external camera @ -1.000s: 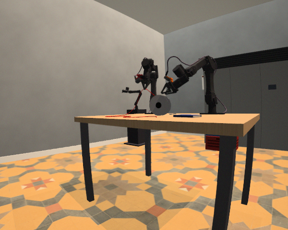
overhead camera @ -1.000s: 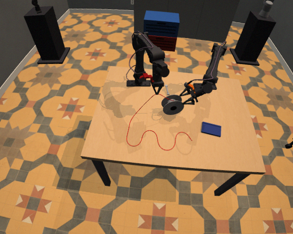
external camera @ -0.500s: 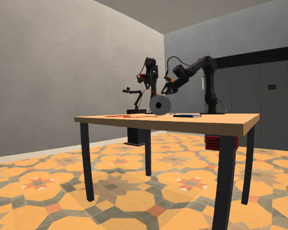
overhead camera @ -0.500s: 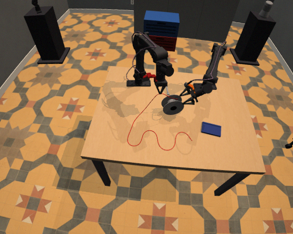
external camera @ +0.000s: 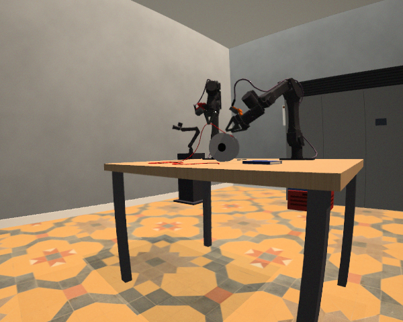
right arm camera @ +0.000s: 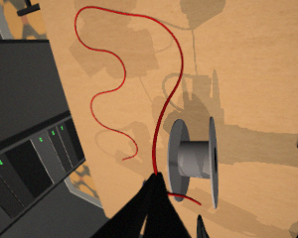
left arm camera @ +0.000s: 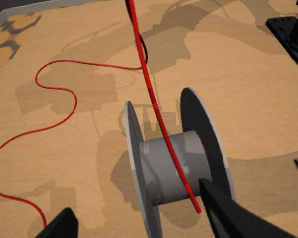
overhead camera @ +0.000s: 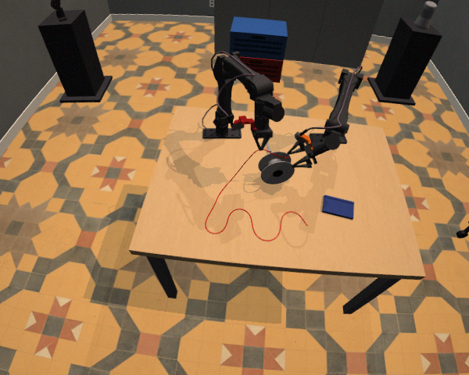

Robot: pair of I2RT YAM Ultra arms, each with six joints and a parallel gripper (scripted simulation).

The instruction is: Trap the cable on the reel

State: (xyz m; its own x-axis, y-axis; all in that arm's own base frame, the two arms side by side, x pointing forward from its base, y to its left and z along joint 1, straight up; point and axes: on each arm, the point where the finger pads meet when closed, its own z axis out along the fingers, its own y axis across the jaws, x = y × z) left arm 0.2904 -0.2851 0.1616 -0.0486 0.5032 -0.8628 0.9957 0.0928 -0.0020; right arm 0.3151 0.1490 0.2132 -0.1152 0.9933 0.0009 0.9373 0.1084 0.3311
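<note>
Now: the grey reel 14 cm below my right hand, 8 cm to the left of it and 2 cm behind it. Round my right hand: grey wrench 24 cm behind, 21 cm below, 7 cm to the left.
Now: left hand 90 mm above the grey reel, 50 mm to the left of it and 20 mm past it. Round my left hand: grey wrench (250 mm behind, 160 mm below, 70 mm to the right).
</note>
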